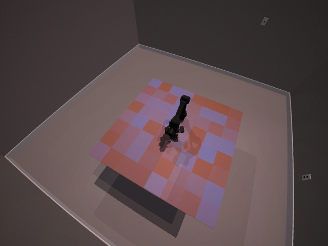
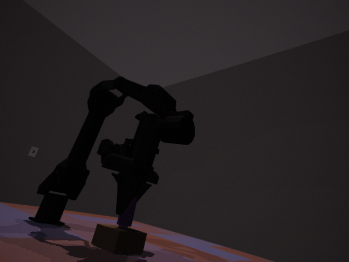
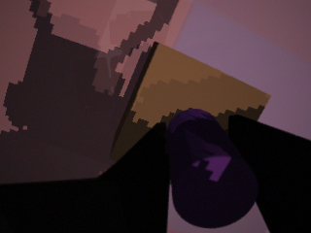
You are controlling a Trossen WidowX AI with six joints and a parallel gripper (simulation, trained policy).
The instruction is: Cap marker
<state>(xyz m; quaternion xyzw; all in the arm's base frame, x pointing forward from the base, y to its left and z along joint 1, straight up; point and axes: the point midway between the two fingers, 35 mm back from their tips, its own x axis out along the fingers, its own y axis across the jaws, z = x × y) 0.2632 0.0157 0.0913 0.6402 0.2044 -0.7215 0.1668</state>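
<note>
Right now my gripper tip is 1 cm below the purple cap and 1 cm short of it. Also, from my gripper tip: holder block: 4 cm below, 1 cm to the left, 1 cm ahead.
</note>
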